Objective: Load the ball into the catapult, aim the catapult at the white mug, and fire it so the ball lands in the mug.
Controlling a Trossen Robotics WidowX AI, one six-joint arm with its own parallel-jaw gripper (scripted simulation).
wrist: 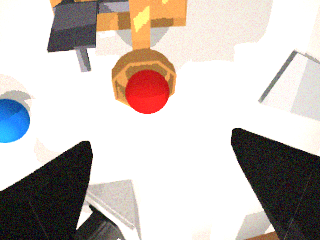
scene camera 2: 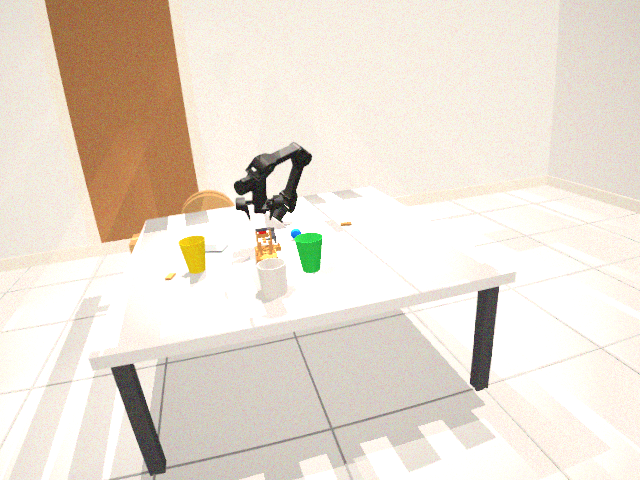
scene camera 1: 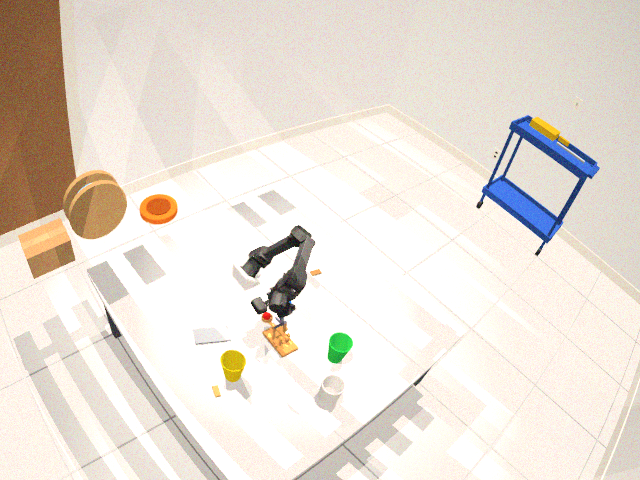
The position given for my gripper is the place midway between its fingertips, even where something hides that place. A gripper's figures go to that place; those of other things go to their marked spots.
My gripper [scene camera 2: 260, 220] is 1.69 m from the lens. A white mug [scene camera 2: 272, 275]: 1.27 m from the lens. A green cup [scene camera 2: 309, 245] is 1.39 m from the lens. A yellow cup [scene camera 2: 193, 248]: 1.53 m from the lens. The marked spots on the white mug and the yellow cup are 0.37 m apart.
